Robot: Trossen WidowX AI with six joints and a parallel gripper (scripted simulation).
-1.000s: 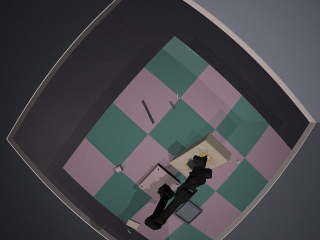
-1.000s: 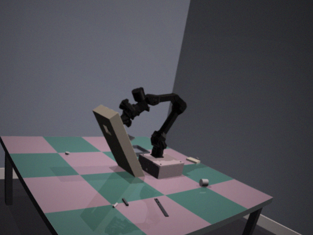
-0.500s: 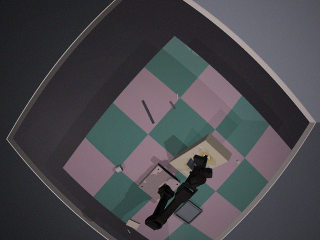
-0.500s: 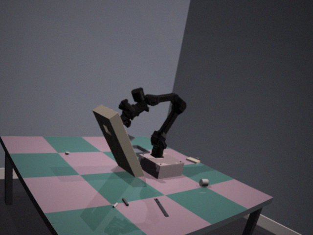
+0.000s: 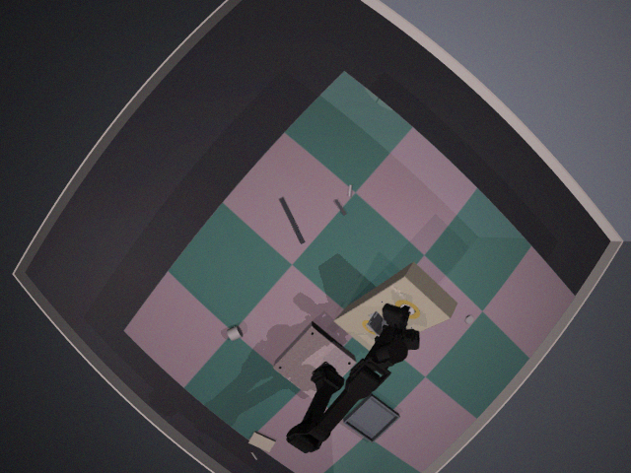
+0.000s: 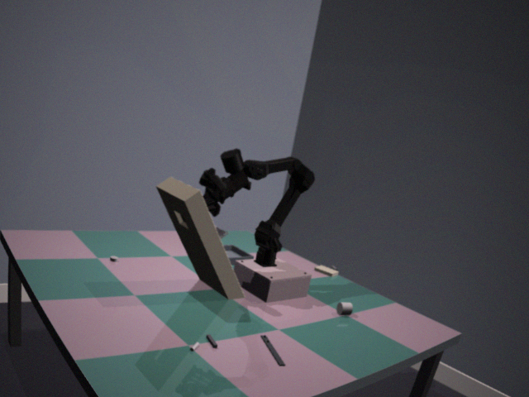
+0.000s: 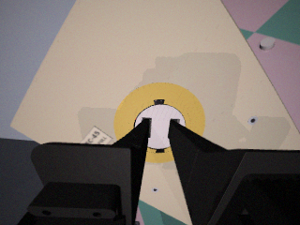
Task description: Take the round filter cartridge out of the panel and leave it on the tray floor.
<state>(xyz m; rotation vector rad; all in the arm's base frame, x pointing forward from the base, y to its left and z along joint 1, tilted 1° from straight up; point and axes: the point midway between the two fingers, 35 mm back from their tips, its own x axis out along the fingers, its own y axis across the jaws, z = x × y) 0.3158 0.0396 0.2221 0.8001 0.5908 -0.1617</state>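
My gripper tip is now 10 mm short of the white round filter cartridge and 10 mm above it. Round my gripper tip: short dark piece: 70 mm ahead, 340 mm to the left, 280 mm below; then grey tray: 370 mm behind, 320 mm to the right, 270 mm below.
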